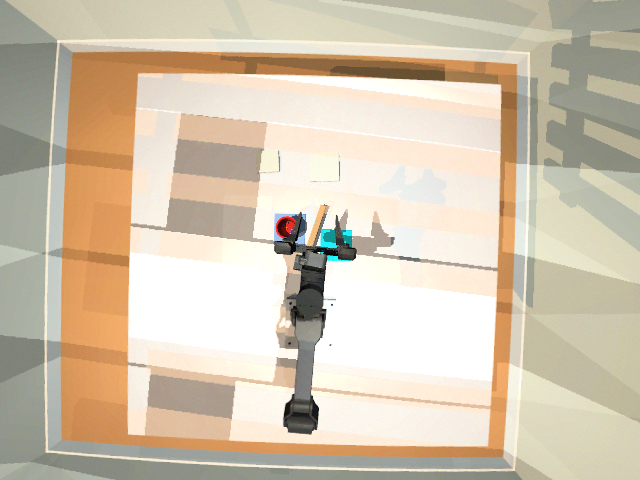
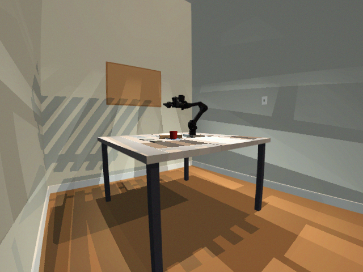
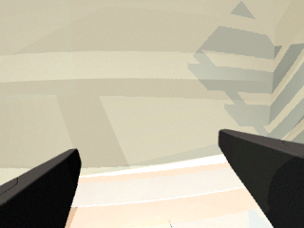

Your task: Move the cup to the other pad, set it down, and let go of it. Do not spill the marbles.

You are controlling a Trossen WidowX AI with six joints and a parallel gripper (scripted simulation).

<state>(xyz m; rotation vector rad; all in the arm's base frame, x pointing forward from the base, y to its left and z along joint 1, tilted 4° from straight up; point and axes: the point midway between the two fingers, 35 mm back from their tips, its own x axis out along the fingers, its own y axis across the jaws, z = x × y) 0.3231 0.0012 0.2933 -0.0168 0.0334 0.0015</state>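
Right now the cup is 30 mm behind my gripper tip, 100 mm to the left of it and 300 mm below it. From my gripper tip the other things lie so: wooden bar: 50 mm behind, 20 mm to the left, 330 mm below; cyan pad: 70 mm behind, 70 mm to the right, 350 mm below; blue pad: 30 mm behind, 100 mm to the left, 350 mm below.
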